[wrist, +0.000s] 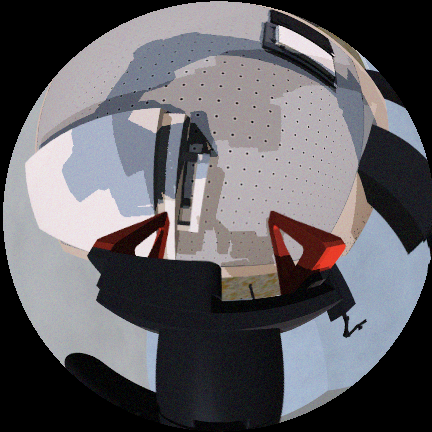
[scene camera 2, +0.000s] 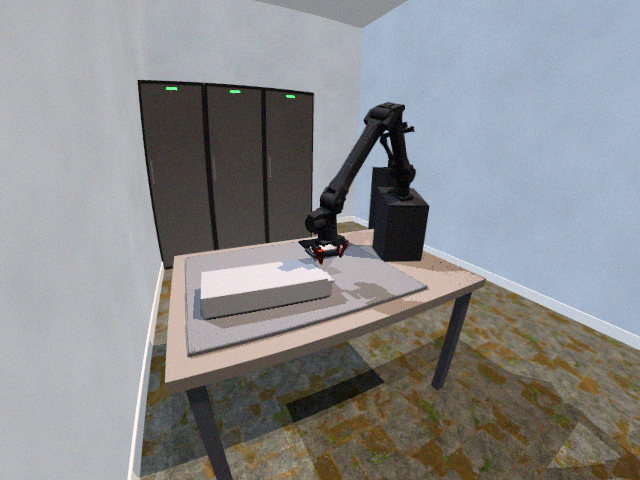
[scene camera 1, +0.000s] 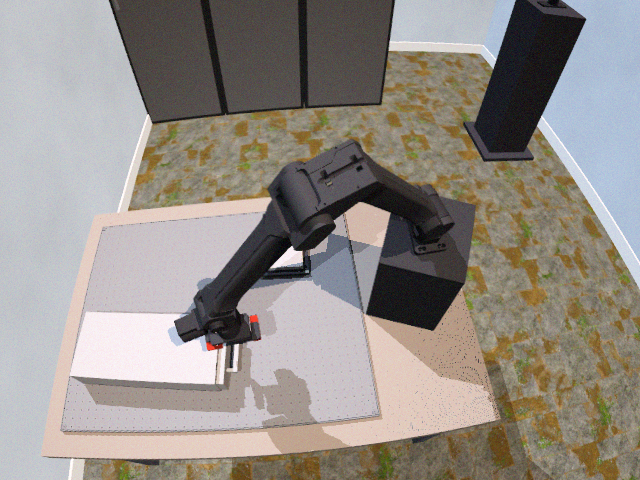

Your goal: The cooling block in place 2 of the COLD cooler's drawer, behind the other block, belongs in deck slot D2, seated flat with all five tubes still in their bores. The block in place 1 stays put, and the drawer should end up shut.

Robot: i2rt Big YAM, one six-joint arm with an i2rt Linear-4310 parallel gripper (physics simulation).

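Frame: origin at the arm's base, x back, y right, z up, level; centimetres.
Where they show: gripper, between the fingertips: (wrist: 218, 216) (scene camera 2: 330, 260) (scene camera 1: 239, 342); arm's base, origin of its link: (scene camera 2: 400, 195) (scene camera 1: 426, 230).
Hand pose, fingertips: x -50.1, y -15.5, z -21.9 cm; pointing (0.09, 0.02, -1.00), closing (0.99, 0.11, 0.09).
Note:
Each offset is from my fingertips to the centre of the thing. "spot": to the spot under its first point. Level surfaces: height alone.
The white cooler {spot: dx -29.5, dy +0.4, dz -1.5 cm} (scene camera 1: 139, 348) (scene camera 2: 258, 285) (wrist: 47, 195) lies on the perforated board. Its drawer front {dx -5.4, dy -0.8, dz -5.9 cm} (scene camera 1: 221, 369) (wrist: 175, 150) sits close against the body, with a thin dark line behind it, and carries a white bar handle {spot: dx -1.9, dy -3.6, dz -5.3 cm} (scene camera 1: 236, 361) (wrist: 199, 187). No cooling blocks or tubes show; the drawer's inside is hidden. My gripper (scene camera 1: 234, 337) (scene camera 2: 331, 258) (wrist: 218, 216) is open and empty, pointing down above the handle end of the cooler. A black-framed deck piece {spot: dx +21.6, dy +28.8, dz -9.8 cm} (scene camera 1: 309, 264) (wrist: 270, 37) with a white inner surface is partly hidden by the arm in scene camera 1; slot labels are unreadable.
The grey perforated board {dz -9.8 cm} (scene camera 1: 320, 382) (scene camera 2: 232, 330) (wrist: 300, 185) lies on the wooden table {dz -11.1 cm} (scene camera 1: 413, 408) (scene camera 2: 449, 276). The arm's black pedestal (scene camera 1: 413, 294) (scene camera 2: 400, 232) stands at the table's right end. Dark cabinets (scene camera 1: 258, 56) (scene camera 2: 232, 165) stand behind the table.

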